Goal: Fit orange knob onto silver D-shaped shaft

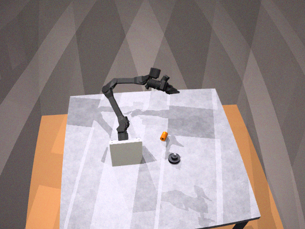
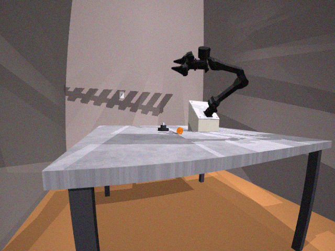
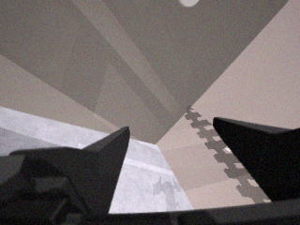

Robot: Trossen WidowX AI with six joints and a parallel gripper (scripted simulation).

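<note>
The orange knob is 42 cm below my gripper tip, 6 cm behind it and 1 cm to the left of it. The rest, counted from my gripper tip: dark round pedestal 40 cm below, 21 cm to the right, 4 cm behind.
</note>
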